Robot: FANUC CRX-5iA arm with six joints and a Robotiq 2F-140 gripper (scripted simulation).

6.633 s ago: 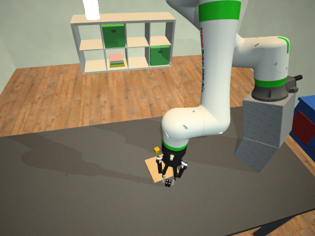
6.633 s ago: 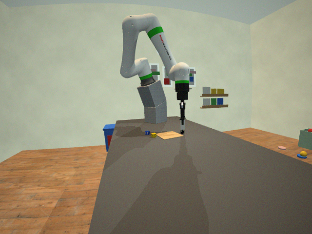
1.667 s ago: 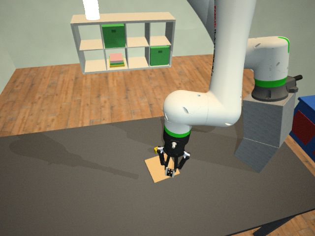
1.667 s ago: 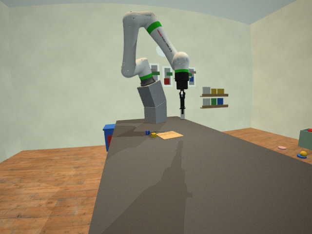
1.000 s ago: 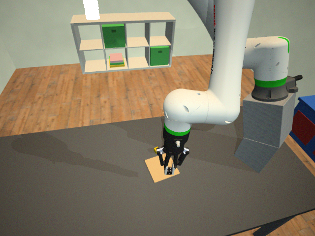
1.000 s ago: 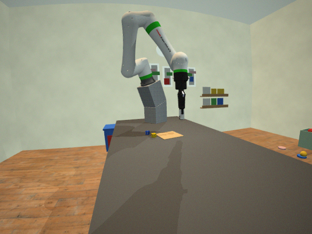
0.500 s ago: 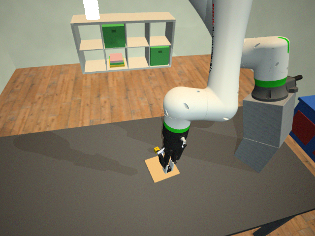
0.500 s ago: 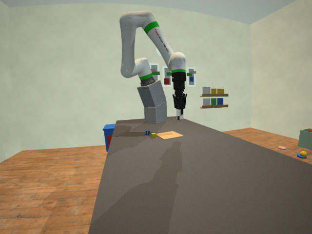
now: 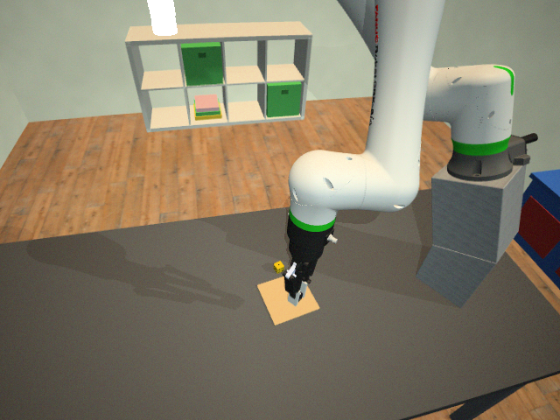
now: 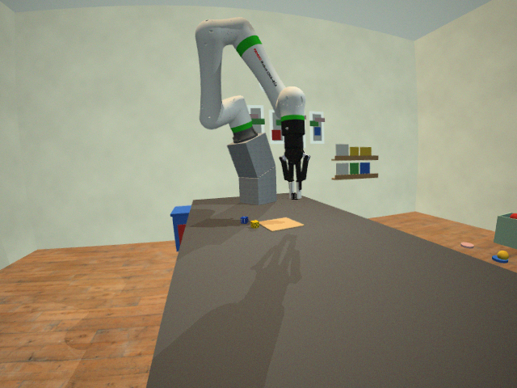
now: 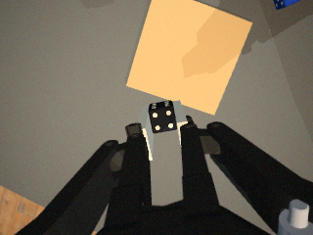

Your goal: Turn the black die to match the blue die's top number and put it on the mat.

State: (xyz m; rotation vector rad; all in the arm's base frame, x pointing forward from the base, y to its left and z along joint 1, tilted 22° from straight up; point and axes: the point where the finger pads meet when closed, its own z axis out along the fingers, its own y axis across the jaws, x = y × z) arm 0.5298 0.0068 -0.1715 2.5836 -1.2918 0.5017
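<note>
My hand is 13 cm above the tan mat and 7 cm to the left of it. From my hand the other things lie so: blue die: 19 cm to the right, 12 cm below, 9 cm behind; then yellow die: 17 cm to the right, 12 cm below, 1 cm behind; then black die: 2 cm below.
</note>
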